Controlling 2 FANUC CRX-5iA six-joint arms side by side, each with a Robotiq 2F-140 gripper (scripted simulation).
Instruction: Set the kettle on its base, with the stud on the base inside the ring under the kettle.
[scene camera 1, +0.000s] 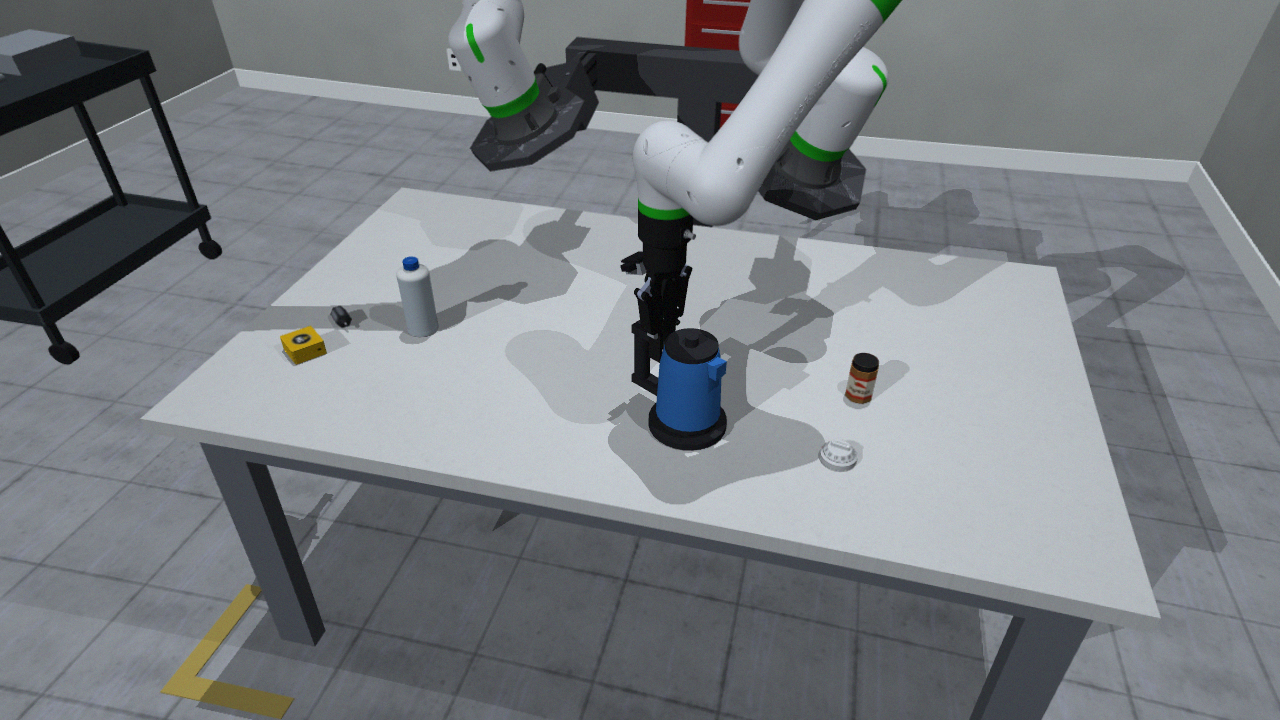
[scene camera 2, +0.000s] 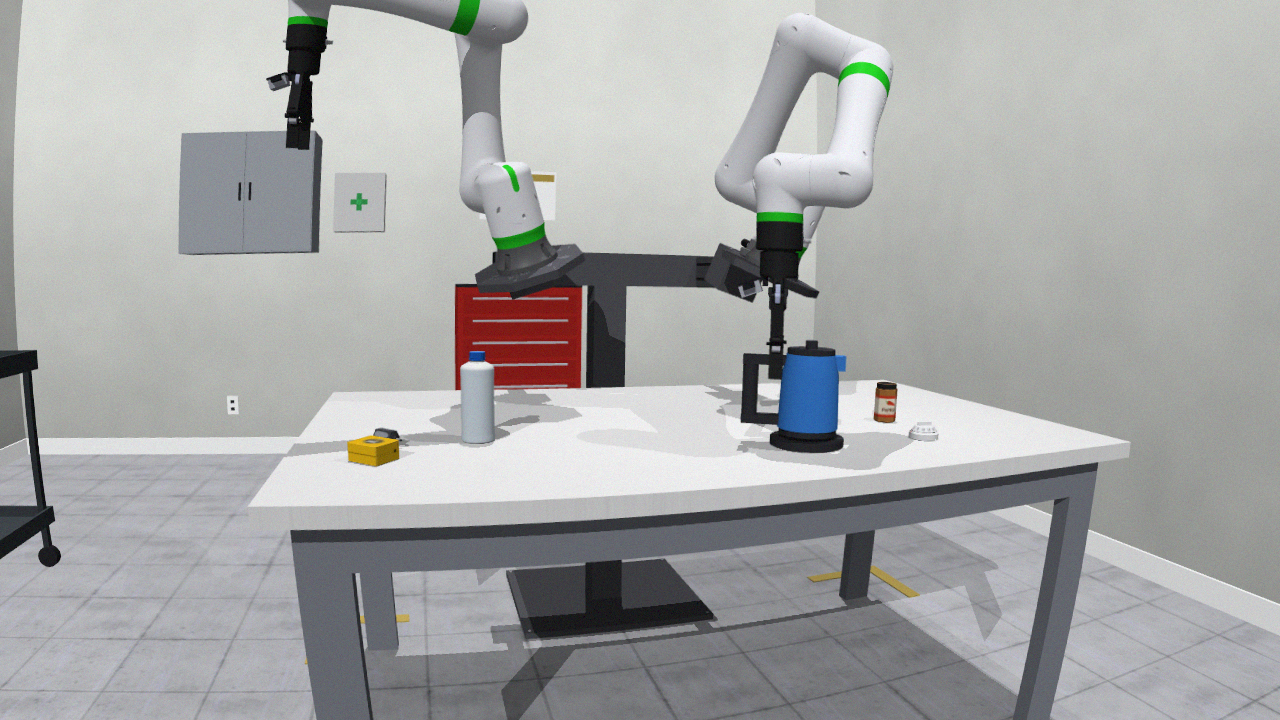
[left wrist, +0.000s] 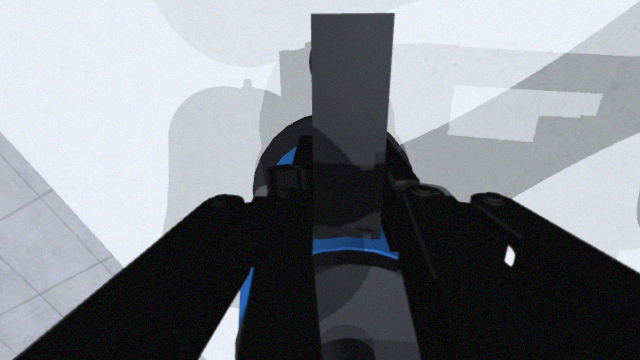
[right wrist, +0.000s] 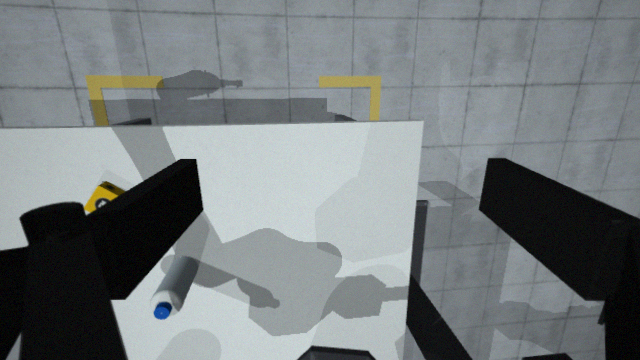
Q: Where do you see a round black base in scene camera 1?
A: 677, 441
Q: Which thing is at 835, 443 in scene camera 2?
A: A round black base.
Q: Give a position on a blue kettle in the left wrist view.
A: At 360, 301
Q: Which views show my right gripper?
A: Scene camera 2 and the right wrist view only.
